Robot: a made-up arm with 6 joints.
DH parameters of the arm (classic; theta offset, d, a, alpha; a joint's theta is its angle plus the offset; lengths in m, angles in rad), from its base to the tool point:
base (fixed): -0.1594 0 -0.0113 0
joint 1: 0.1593 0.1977 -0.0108 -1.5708
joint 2: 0.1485 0 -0.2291 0
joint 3: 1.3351 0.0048 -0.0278 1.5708
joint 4: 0 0.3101 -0.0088 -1.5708
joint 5: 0 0.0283 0.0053 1.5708
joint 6: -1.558 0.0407 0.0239 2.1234
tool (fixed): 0.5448 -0.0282 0 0
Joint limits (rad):
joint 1: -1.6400..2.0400
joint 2: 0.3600..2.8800
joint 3: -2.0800..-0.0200
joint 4: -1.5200..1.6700
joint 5: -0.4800..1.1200
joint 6: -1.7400..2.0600
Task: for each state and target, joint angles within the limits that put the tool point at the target. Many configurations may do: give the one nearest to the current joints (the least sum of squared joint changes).
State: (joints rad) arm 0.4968 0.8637 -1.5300 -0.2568 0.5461 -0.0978
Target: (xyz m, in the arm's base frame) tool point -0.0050 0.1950 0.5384
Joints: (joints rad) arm 1.4874 0.9386 -1.3281 -0.0154 0.5912 0.0484
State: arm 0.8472 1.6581 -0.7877 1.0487 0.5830 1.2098
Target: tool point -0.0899 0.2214 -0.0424
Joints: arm 1.6201 2.5127 -0.8221 1.0351 0.4506 1.2683
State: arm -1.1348 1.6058 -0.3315 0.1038 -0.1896 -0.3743
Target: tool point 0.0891 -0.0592 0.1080
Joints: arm -0.6246 1.1865 -0.0408 0.1912 0.1563 -0.2228
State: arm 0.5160 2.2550 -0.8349 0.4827 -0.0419 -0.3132
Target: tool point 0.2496 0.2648 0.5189
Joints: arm 0.7773 1.5287 -1.6324 0.4850 -0.1493 -0.3322
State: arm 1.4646 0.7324 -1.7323 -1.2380 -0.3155 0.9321
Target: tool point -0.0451 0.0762 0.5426
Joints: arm 1.8573 0.3600 -0.9813 -1.0912 -0.2657 1.0941
